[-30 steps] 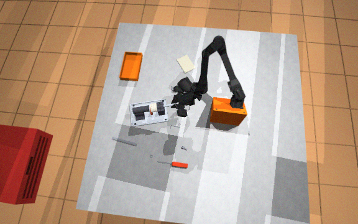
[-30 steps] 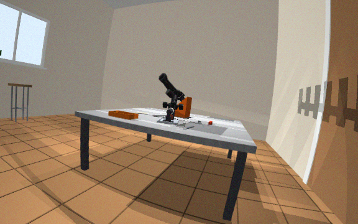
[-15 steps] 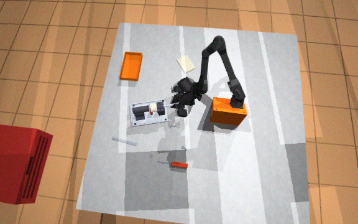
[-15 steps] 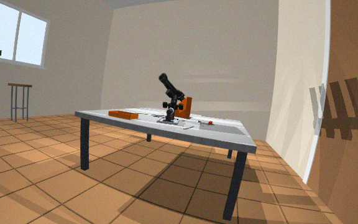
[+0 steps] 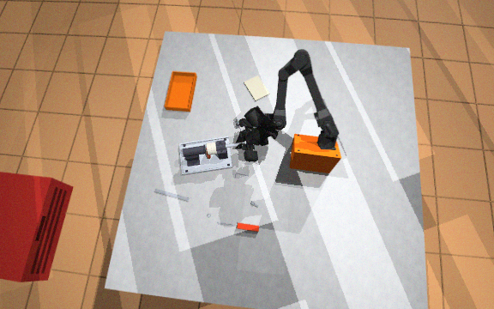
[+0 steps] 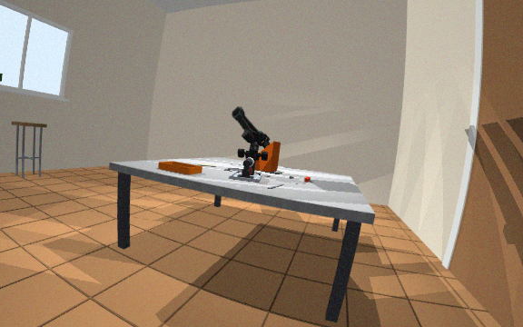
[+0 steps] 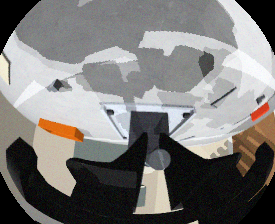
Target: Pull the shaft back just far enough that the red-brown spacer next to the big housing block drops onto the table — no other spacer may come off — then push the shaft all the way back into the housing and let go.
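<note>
Right now my gripper tip is 12 cm short of the red-brown spacer, 2 cm to the right of it and 2 cm above it. The rest, counted from my gripper tip: grey bar (29 cm ahead, 20 cm to the left, 5 cm below); shaft (4 cm ahead, 1 cm to the left, 2 cm above); cream pad (10 cm behind, 33 cm to the right, 5 cm below).
</note>
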